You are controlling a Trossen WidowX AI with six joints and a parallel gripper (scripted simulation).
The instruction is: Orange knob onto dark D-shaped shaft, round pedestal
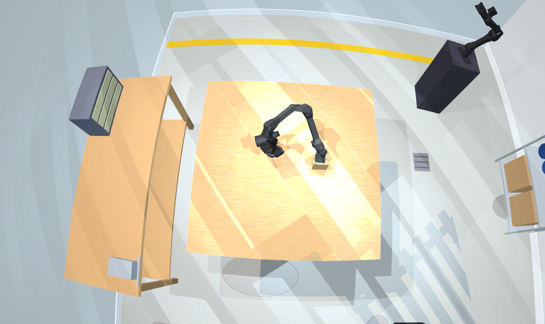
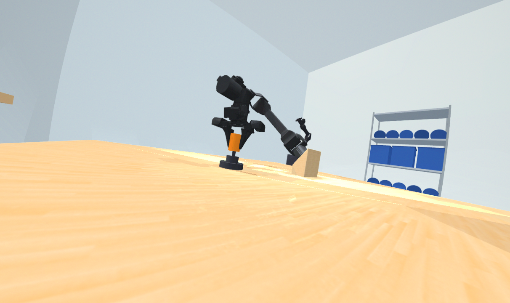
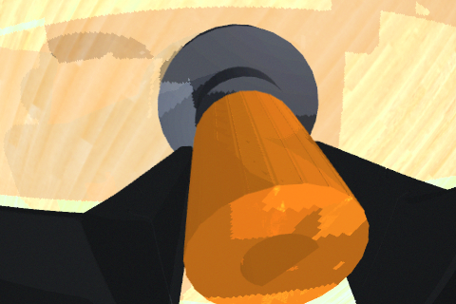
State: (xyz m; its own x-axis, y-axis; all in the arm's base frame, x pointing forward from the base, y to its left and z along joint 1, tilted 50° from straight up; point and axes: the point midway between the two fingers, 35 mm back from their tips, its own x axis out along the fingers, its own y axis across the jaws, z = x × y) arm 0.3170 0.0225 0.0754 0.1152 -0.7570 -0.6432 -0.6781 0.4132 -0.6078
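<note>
My gripper tip is now 2 cm below the orange knob. The rest, counted from my gripper tip: dark pedestal (4 cm below).
</note>
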